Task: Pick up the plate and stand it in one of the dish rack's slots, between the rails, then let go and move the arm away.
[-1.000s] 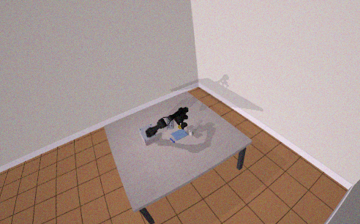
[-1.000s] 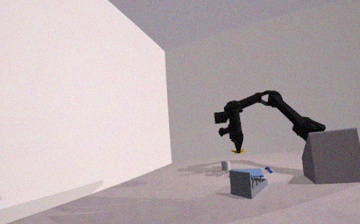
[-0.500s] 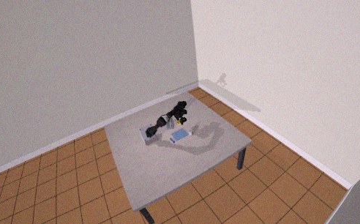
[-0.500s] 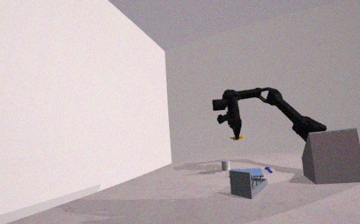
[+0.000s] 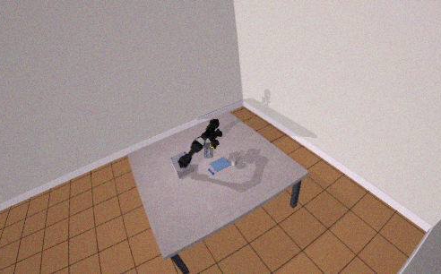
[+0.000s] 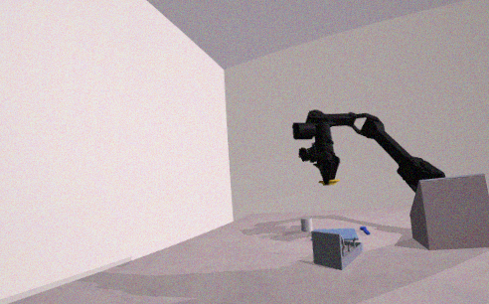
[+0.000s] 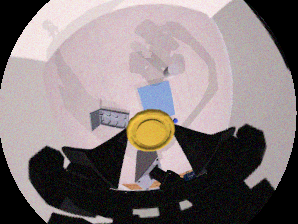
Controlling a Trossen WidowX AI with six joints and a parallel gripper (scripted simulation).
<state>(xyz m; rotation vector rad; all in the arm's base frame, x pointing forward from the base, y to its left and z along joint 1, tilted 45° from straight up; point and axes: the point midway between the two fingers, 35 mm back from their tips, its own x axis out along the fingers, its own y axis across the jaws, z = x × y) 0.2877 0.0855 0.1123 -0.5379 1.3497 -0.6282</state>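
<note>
My gripper tip is now 16 cm above the dish rack, 15 cm to the right of it and 3 cm past it. Round my gripper tip: yellow plate 1 cm above; white cup 16 cm below, 12 cm to the right, 12 cm ahead; light blue mat 18 cm below, 5 cm to the right, 1 cm ahead.
</note>
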